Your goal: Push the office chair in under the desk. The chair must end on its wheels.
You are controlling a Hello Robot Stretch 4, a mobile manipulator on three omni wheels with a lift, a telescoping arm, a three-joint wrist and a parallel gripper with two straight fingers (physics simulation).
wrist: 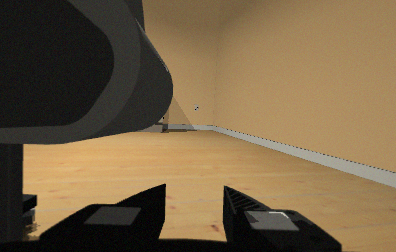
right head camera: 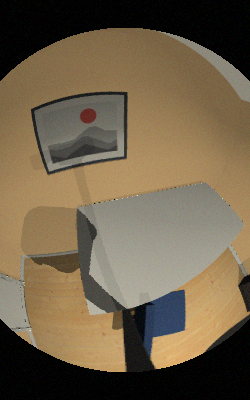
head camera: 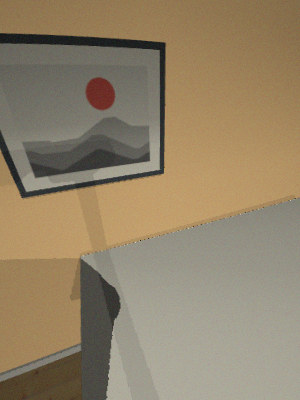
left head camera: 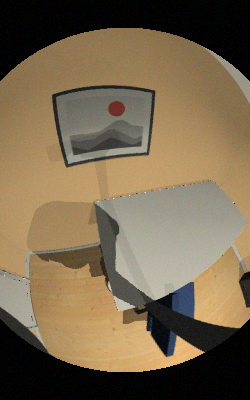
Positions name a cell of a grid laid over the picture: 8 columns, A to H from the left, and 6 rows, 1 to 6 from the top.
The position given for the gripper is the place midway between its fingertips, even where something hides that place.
Observation:
In view: the gripper (wrist: D5), a blue office chair (right head camera: F5), a grey desk (head camera: F5) and a framed picture (head camera: C2).
The blue office chair also shows in the left head camera view (left head camera: F5). The grey desk also shows in the right head camera view (right head camera: E4) and in the left head camera view (left head camera: E4). The framed picture is seen too in the right head camera view (right head camera: C2) and in the left head camera view (left head camera: D2).

